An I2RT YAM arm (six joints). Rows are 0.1 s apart.
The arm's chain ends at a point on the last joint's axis. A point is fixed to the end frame.
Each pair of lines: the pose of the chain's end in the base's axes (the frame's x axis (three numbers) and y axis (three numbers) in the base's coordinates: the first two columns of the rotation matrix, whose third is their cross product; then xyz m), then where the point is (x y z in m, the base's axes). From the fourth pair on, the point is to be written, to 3 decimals.
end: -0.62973 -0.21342 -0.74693 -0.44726 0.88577 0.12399 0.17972 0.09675 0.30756
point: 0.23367 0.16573 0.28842
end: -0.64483 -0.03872 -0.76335 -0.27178 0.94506 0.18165 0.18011 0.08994 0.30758
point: 0.24661 0.14838 0.29351
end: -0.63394 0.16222 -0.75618 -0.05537 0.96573 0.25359 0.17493 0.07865 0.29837
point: 0.25283 0.12172 0.28779
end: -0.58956 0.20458 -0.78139 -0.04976 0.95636 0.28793 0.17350 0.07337 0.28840
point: 0.253 0.115 0.284
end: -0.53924 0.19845 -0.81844 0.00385 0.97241 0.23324 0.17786 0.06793 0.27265
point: 0.260 0.104 0.269
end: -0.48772 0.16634 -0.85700 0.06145 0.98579 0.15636 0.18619 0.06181 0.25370
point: 0.271 0.092 0.252
